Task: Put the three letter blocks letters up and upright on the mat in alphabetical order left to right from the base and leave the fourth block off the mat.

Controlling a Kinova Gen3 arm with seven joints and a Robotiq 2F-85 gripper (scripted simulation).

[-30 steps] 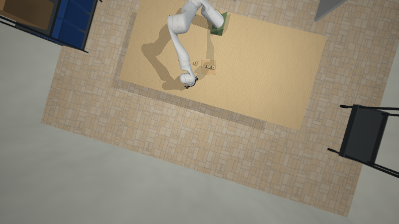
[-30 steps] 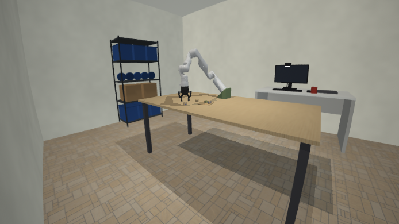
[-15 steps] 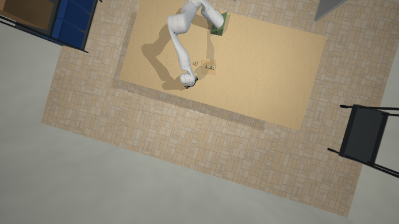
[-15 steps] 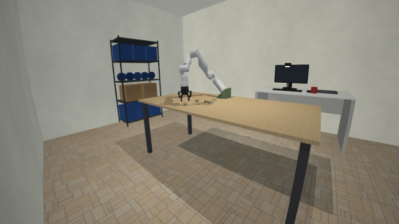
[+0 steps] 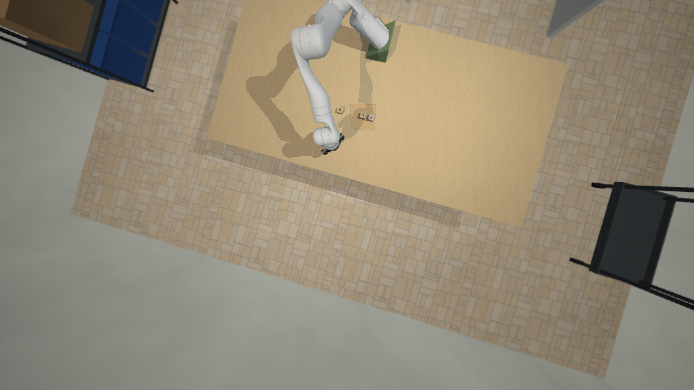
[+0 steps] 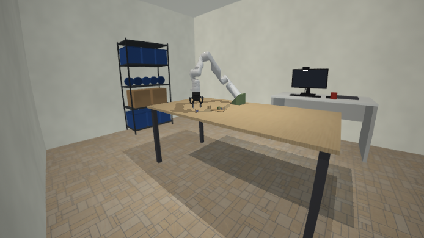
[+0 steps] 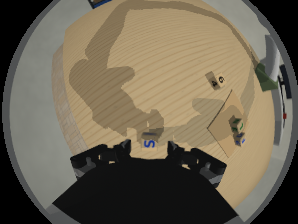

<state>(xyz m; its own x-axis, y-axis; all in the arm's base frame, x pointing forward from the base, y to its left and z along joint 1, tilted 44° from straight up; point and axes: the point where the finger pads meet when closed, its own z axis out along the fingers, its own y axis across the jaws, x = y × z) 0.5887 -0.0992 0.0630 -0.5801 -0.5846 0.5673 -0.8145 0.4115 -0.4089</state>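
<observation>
Right now the green-marked block is 20 cm behind my hand, 11 cm to the left of it and 4 cm below it. The rest, counted from my hand: tan mat 20 cm behind, 11 cm to the left, 5 cm below.
</observation>
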